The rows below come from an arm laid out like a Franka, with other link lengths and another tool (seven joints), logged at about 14 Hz.
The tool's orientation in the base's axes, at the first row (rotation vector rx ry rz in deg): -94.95 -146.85 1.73
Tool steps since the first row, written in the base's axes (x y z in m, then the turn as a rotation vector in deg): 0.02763 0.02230 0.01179 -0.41 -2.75 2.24; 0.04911 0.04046 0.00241 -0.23 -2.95 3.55; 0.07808 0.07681 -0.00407 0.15 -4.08 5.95; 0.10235 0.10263 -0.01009 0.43 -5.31 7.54; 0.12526 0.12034 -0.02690 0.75 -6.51 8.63; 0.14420 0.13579 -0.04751 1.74 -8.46 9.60; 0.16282 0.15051 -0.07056 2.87 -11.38 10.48; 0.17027 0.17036 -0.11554 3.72 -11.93 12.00
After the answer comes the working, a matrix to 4 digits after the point.
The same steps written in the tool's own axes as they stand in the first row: 0.00981 0.03353 -0.01340 -2.19 -1.65 -2.28; 0.01699 0.06114 -0.00532 -2.37 -1.65 -3.61; 0.03788 0.10285 -0.00019 -3.40 -1.93 -6.07; 0.05112 0.13593 0.00455 -4.53 -2.28 -7.71; 0.05683 0.16514 0.01989 -5.68 -2.56 -8.87; 0.06186 0.19005 0.03929 -7.80 -2.52 -9.98; 0.06620 0.21453 0.06112 -10.86 -2.75 -11.04; 0.07836 0.23240 0.10590 -11.61 -2.31 -12.65
The tool's axes in the first row as the columns of a matrix, in the base's axes (rounded; the answer above uses it unrounded):
-0.4076 0.9091 -0.0856
0.9109 0.4114 0.0319
0.0642 -0.0650 -0.9958

